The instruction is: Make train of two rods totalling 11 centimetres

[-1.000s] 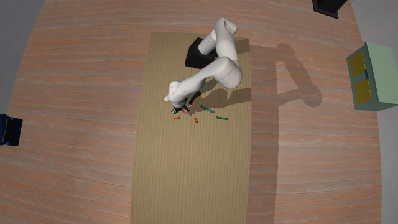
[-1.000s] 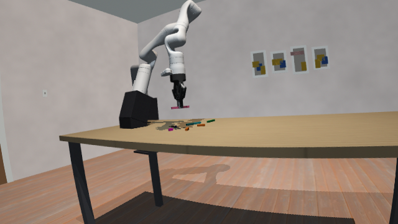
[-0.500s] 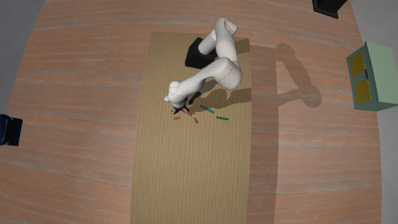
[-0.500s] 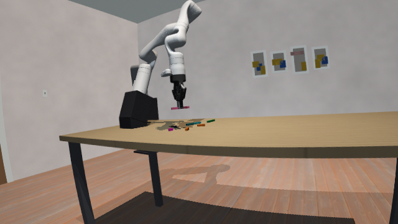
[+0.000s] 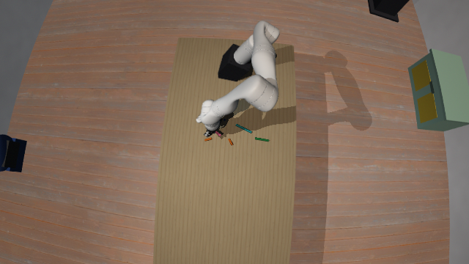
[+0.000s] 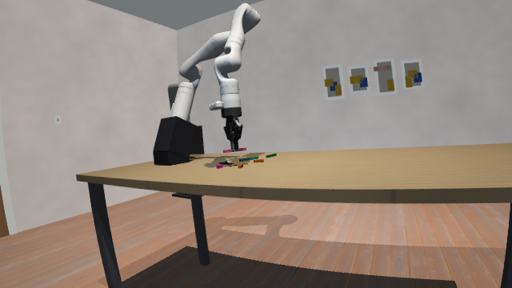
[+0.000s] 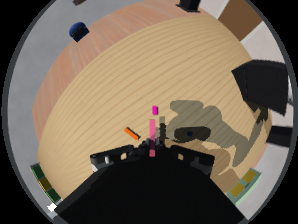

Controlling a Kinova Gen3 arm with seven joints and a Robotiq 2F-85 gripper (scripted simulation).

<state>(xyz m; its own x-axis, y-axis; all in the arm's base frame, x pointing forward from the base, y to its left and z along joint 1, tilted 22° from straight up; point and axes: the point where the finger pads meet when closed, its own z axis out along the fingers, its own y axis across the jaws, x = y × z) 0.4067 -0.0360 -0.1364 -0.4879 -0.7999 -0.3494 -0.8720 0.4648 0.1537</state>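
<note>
Now: the magenta rod 30 mm behind my hand, 50 mm to the right of it and 70 mm below it. From my hand the other things lie so: pink rod: 20 mm below; turquoise rod: 50 mm behind, 160 mm to the left, 70 mm below; blue rod: 80 mm behind, 40 mm to the left, 70 mm below.
</note>
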